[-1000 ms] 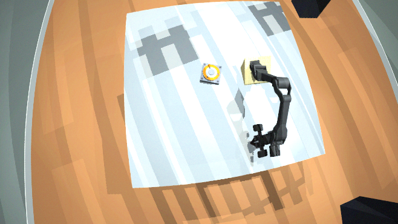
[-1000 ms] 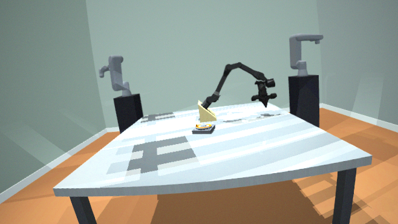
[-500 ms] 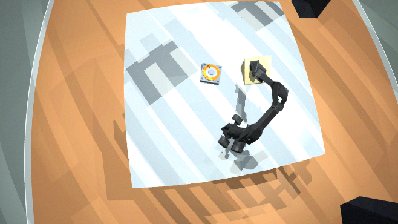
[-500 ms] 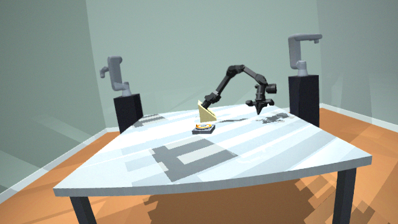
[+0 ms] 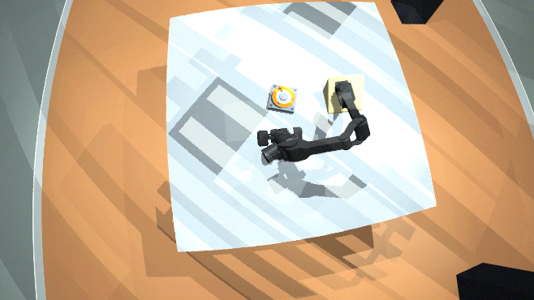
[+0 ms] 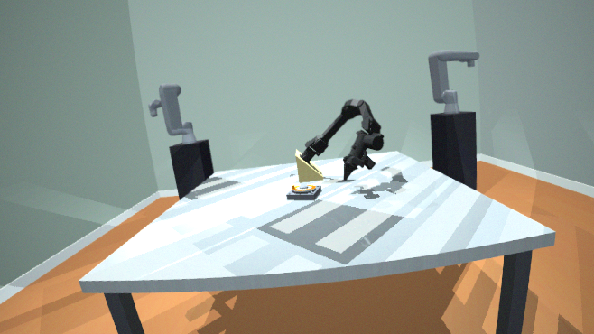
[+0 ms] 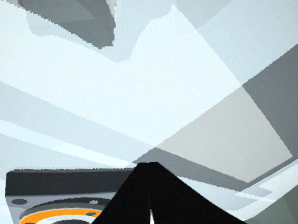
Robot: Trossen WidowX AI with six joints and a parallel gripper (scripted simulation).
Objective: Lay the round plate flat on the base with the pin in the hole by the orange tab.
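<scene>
Right now my gripper tip is 7 cm past the base, 17 cm to the left of it and 4 cm above it.
</scene>
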